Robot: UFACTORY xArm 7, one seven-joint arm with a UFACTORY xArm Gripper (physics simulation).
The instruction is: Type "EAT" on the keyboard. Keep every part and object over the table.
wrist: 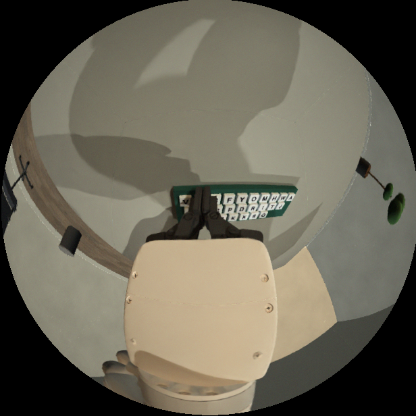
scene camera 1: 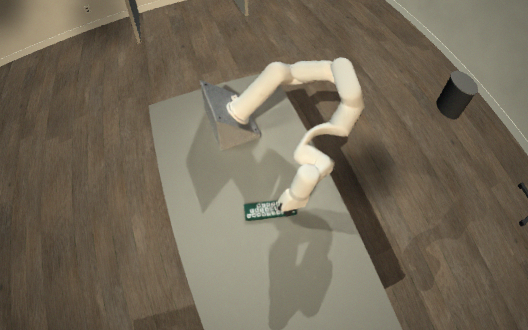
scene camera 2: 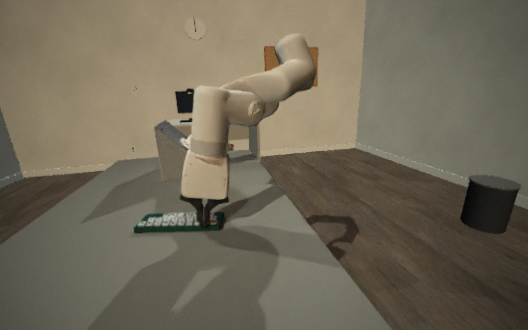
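Seen in the pictures: gripper, fingertip midpoint: (scene camera 1: pixel 286 213) (scene camera 2: pixel 202 223); arm's base, origin of the base link: (scene camera 1: pixel 237 113).
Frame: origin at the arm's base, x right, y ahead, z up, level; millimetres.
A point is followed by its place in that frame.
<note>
The green keyboard (scene camera 1: pixel 254 217) @[x 137, y 444, z -79 mm] (scene camera 2: pixel 165 230) @[x 102, y 463, z -87 mm] (wrist: pixel 241 198) with white letter keys lies flat on the grey table (scene camera 1: pixel 220 280) @[x 369, y 619, z -91 mm] (scene camera 2: pixel 65 280) @[x 267, y 562, z -91 mm]. My gripper (scene camera 1: pixel 286 212) @[x 17, y 487, z -76 mm] (scene camera 2: pixel 203 223) @[x 17, y 487, z -76 mm] (wrist: pixel 204 195) points down over the keyboard's V-end part, its two black fingers together with nothing between them. In the wrist view, V shows left of the fingers. F, Y, O, M, H, W, A and P, D, R, I, T, J show to the right. The fingers hide several keys, E among them. Whether the tips touch a key I cannot tell.
The arm's grey angled base (scene camera 1: pixel 218 107) @[x 83, y -1, z 85 mm] (scene camera 2: pixel 170 155) @[x 86, y 94, z 7 mm] stands at the table's far end. A dark cylindrical bin (scene camera 1: pixel 456 96) (scene camera 2: pixel 490 205) (wrist: pixel 70 241) stands on the floor beyond the table's side. A potted plant (wrist: pixel 364 167) shows at the right of the wrist view.
</note>
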